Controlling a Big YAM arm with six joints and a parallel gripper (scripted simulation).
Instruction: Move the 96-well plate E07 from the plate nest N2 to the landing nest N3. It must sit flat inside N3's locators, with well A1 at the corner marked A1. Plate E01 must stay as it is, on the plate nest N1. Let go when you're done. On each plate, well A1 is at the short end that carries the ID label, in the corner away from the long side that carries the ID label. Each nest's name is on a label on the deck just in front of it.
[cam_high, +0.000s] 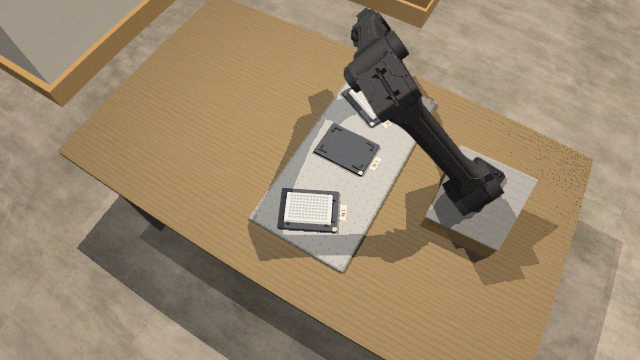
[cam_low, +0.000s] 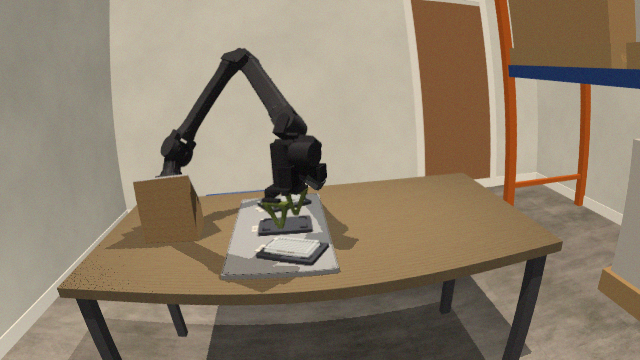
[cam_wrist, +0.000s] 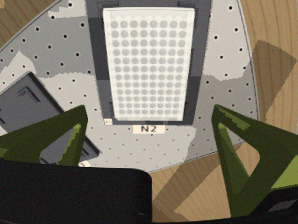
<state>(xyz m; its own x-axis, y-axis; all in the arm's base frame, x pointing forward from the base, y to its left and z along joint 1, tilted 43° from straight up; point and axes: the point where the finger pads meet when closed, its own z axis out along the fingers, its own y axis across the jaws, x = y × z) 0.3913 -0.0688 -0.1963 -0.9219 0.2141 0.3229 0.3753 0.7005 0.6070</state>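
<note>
My gripper is now 9 cm above the dark plate nest N2. Also, from my hand: dark landing nest N3 (3 cm behind, 20 cm to the left, 9 cm below); N2 label (9 cm behind, 4 cm to the left, 10 cm below).
</note>
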